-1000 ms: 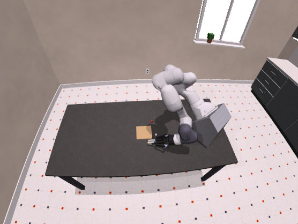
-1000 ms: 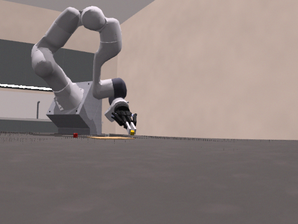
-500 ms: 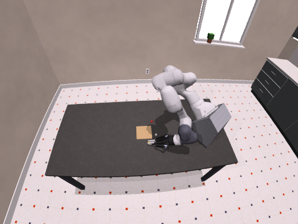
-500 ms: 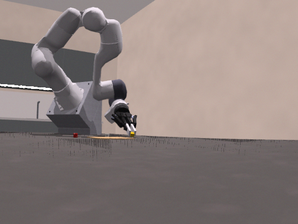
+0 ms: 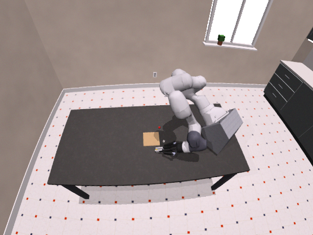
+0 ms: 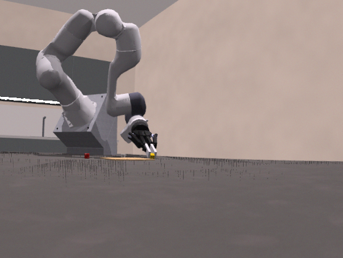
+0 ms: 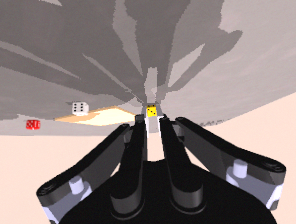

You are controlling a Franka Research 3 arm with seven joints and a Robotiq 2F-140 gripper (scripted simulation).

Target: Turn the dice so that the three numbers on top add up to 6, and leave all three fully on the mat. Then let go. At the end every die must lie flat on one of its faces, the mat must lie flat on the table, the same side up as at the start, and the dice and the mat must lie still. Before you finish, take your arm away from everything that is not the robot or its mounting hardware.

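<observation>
The yellow die lies 2 cm ahead of my hand, 1 cm to the right of it and 2 cm below it. Round my hand: tan mat 2 cm ahead, 14 cm to the right, 3 cm below; then red die 9 cm behind, 23 cm to the right, 2 cm below; then white die 7 cm behind, 7 cm to the right, 2 cm below.
</observation>
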